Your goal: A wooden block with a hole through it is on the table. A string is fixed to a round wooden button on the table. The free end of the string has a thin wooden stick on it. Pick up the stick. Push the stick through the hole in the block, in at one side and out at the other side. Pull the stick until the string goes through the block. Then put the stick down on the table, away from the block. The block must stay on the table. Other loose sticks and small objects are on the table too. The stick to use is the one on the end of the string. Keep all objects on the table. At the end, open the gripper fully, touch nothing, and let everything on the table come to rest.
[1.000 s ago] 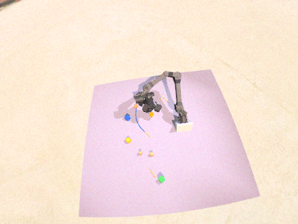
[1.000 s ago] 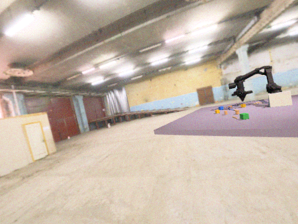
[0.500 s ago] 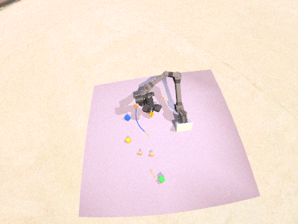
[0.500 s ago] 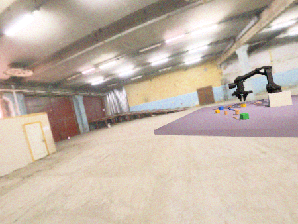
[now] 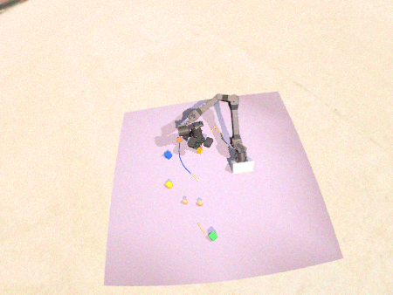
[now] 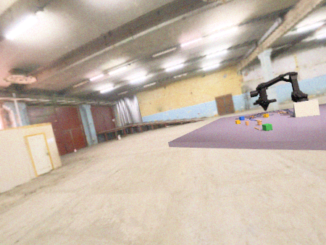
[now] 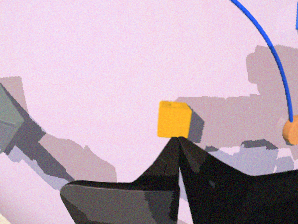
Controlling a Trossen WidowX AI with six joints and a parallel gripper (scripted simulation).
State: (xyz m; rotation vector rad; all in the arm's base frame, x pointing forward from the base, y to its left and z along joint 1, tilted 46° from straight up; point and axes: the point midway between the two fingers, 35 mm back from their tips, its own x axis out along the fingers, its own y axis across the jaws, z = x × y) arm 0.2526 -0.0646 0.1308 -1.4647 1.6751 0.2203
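The yellow cube lies 50 mm below my gripper tip. The rest, counted from my gripper tip: thin wooden stick 180 mm to the left, 60 mm below, 50 mm ahead; then blue cube 210 mm ahead, 40 mm below, 20 mm to the left; then round wooden button 140 mm ahead, 110 mm to the right, 50 mm below.
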